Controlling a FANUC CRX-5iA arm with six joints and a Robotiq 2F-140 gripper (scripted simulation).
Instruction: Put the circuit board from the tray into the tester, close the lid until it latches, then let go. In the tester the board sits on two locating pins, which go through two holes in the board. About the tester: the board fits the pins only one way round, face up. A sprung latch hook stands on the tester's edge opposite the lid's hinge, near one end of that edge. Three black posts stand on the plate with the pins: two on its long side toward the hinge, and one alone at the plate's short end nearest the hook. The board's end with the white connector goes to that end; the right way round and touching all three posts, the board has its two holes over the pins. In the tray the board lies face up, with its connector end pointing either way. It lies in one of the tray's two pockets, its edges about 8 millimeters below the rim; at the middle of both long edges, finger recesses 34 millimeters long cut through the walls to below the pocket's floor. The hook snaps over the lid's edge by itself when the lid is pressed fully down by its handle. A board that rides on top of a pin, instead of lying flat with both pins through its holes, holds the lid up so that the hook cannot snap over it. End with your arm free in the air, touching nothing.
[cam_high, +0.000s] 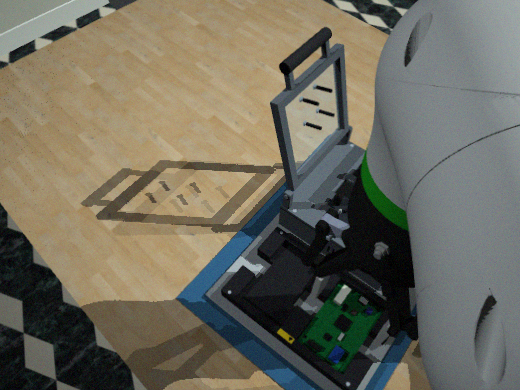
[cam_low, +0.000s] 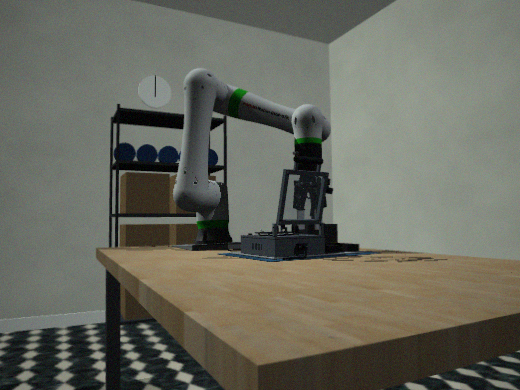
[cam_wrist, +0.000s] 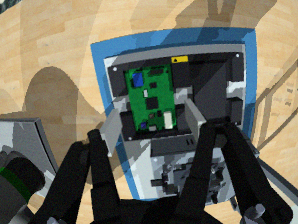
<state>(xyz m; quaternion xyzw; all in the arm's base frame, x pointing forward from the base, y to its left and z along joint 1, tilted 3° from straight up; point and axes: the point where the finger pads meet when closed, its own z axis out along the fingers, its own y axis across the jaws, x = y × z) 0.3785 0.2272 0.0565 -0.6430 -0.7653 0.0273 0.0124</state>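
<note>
Now: the green circuit board 8 cm below my hand. The rest, counted from my hand: tester lid 21 cm ahead, 14 cm to the right, 9 cm above; then tester 11 cm ahead, 11 cm to the right, 2 cm above.
</note>
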